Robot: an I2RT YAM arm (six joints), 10 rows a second.
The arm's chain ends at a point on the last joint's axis. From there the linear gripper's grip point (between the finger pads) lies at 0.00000 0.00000 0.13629 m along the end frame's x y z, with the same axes.
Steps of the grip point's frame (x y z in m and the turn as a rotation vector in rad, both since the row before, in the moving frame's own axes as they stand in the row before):
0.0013, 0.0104, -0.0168, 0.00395, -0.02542, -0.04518
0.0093, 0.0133, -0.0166, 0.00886, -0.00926, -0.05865
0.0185, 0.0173, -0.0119, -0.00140, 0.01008, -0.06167
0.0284, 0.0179, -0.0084, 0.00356, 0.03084, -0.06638
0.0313, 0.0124, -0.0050, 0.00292, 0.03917, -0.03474
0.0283, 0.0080, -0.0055, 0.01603, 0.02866, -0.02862
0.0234, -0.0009, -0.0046, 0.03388, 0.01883, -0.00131
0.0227, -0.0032, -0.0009, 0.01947, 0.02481, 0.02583
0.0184, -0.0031, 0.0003, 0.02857, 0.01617, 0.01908
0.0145, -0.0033, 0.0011, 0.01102, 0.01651, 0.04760
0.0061, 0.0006, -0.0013, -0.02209, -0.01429, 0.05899
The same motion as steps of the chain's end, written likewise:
0.0048, 0.0109, -0.0168, 0.00395, -0.02542, -0.04518
0.0106, 0.0145, -0.0166, 0.00886, -0.00926, -0.05865
0.0171, 0.0172, -0.0119, -0.00140, 0.01008, -0.06167
0.0242, 0.0185, -0.0083, 0.00356, 0.03084, -0.06638
0.0260, 0.0129, -0.0049, 0.00292, 0.03917, -0.03474
0.0244, 0.0102, -0.0054, 0.01603, 0.02866, -0.02862
0.0208, 0.0037, -0.0045, 0.03388, 0.01883, -0.00131
0.0193, -0.0006, -0.0008, 0.01947, 0.02481, 0.02583
0.0162, 0.0008, 0.0004, 0.02857, 0.01617, 0.01908
0.0122, -0.0019, 0.0011, 0.01102, 0.01651, 0.04760
0.0081, -0.0024, -0.0013, -0.02209, -0.01429, 0.05899

